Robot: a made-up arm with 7 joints.
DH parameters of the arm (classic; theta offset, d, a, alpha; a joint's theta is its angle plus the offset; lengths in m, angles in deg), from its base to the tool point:
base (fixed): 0 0.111 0 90
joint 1: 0 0.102 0.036 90
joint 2: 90 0.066 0.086 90
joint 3: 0 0.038 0.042 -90
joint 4: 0 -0.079 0.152 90
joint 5: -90 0.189 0.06 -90
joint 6: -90 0.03 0.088 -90
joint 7: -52.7 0 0.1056 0
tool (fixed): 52.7 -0.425 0 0
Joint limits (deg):
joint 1: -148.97..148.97
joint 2: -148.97..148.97
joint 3: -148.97..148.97
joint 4: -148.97..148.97
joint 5: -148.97..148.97
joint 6: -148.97..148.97
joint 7: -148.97..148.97
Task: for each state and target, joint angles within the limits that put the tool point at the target. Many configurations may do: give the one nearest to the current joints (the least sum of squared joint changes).
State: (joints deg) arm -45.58 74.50 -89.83 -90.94 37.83 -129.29 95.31
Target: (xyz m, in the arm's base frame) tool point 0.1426 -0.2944 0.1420
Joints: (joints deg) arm -54.58 87.90 -109.69 -119.40 40.33 -89.01 99.28
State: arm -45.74 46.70 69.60 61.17 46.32 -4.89 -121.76
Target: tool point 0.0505 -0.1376 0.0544
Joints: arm -35.59 46.75 82.29 57.05 60.30 -36.64 -126.81
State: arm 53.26 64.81 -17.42 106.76 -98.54 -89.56 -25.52
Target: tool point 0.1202 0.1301 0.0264
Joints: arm 27.62 35.21 -57.28 94.22 -95.40 -94.35 -20.97
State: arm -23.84 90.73 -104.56 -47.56 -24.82 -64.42 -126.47
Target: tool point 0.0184 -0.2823 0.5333
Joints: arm -35.37 102.34 -84.08 -25.24 -48.60 -23.20 -110.27
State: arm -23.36 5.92 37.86 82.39 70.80 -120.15 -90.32
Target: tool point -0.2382 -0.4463 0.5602
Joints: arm -57.49 13.19 28.67 61.56 52.76 -148.97 -98.32
